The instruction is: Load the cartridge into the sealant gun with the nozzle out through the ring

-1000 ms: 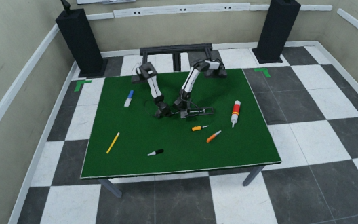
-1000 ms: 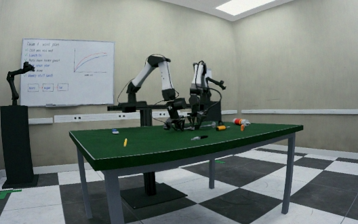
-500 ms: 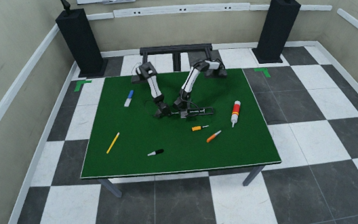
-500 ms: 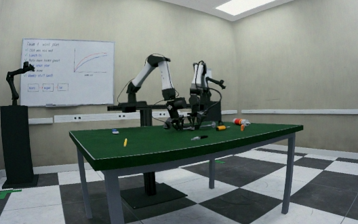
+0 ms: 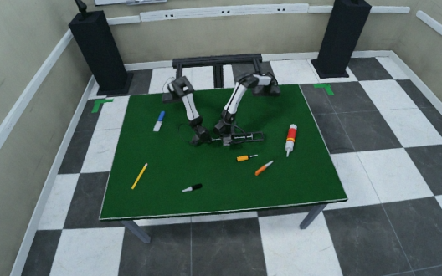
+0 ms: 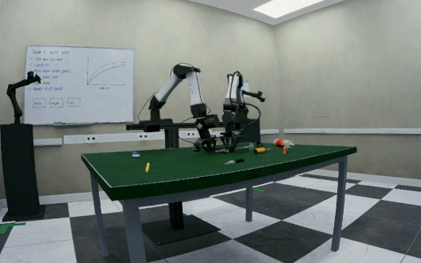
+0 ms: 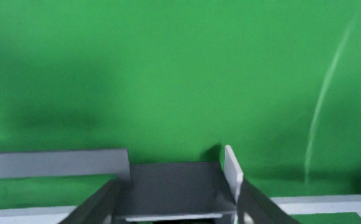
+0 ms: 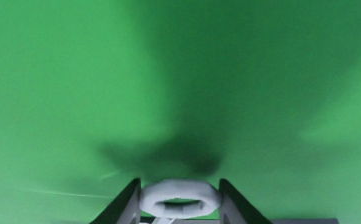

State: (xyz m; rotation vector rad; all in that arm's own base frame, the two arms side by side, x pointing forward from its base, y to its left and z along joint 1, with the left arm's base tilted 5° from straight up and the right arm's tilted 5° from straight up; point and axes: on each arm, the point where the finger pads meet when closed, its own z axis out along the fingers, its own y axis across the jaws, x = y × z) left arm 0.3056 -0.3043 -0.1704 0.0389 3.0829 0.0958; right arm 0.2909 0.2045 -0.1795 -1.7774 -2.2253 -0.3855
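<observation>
My right hand is 10 mm short of the thumb plate and 90 mm to the right of it. Also, from my right hand: yellow screwdriver (170 mm ahead, 240 mm to the left); plunger rod (140 mm to the left); orange-handled tool (250 mm ahead, 360 mm to the left).
</observation>
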